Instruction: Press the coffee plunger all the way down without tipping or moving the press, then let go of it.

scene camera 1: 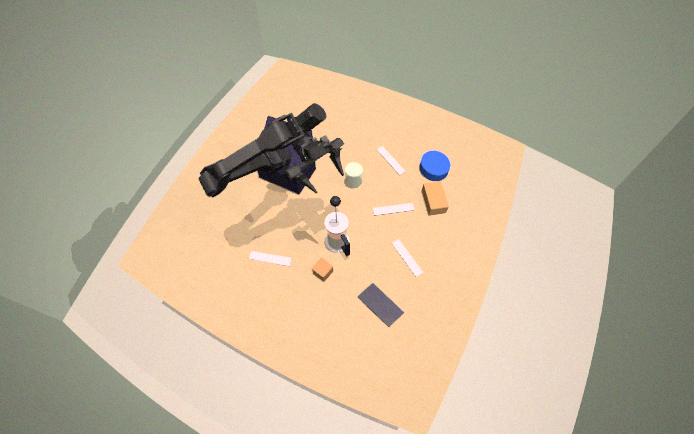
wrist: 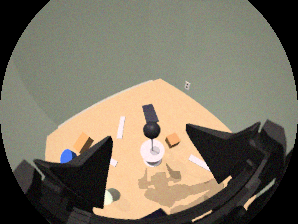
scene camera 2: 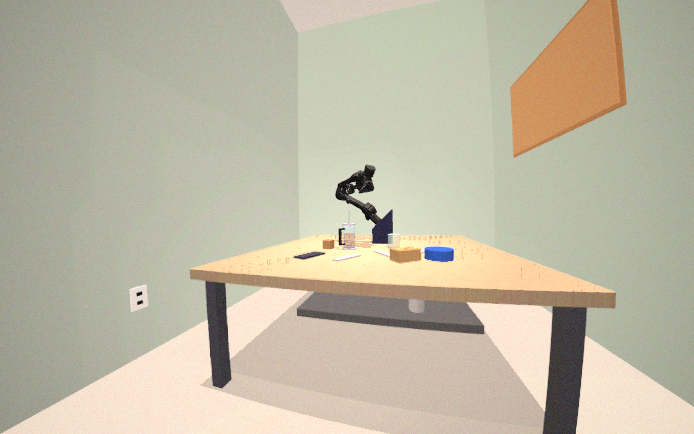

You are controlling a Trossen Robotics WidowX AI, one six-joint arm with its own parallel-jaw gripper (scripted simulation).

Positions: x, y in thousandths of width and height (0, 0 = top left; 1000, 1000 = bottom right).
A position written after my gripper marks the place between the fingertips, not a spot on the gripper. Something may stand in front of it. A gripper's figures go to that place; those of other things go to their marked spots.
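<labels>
The dark slab (scene camera 1: 540, 688) is 1290 mm from the lens, and the coffee press (scene camera 1: 485, 515) is 1240 mm from the lens. Then there is my gripper (scene camera 1: 476, 425), at 1100 mm from the lens; of the things named here, my gripper is the nearest to the lens.
</labels>
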